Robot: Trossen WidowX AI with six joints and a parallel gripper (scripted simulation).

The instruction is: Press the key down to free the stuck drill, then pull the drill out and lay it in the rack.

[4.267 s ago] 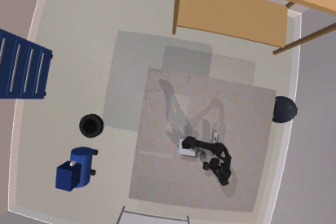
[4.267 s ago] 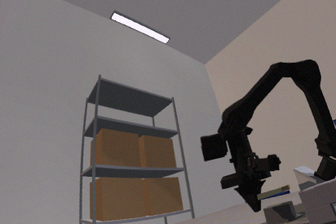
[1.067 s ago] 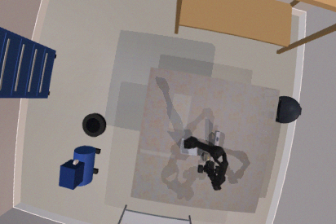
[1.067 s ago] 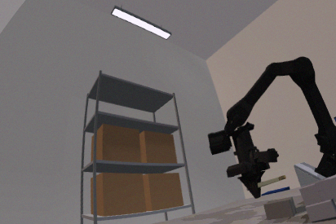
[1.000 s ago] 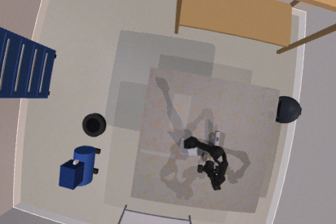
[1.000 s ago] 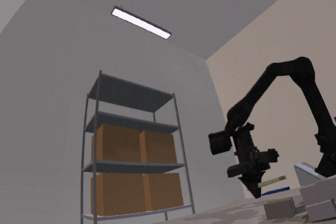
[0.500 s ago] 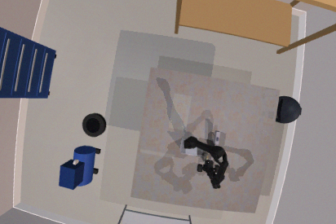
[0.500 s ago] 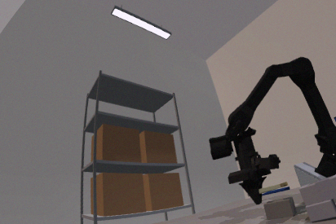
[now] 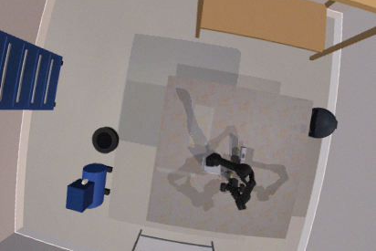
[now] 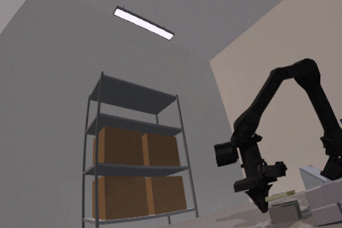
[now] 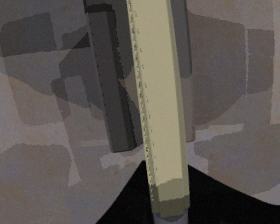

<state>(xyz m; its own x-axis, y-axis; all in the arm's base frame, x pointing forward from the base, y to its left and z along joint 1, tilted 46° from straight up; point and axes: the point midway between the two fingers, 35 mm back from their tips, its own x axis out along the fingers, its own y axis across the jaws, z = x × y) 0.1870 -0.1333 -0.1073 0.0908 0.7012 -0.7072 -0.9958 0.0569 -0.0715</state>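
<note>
The drill lies 4 cm to the left of my gripper tip and 3 cm above it. Round my gripper tip: dark grey block (7 cm ahead, 22 cm to the left, 2 cm above); then blue-grey key (7 cm ahead, 25 cm to the left, 2 cm above); then rack (5 cm to the left, 1 cm below).
</note>
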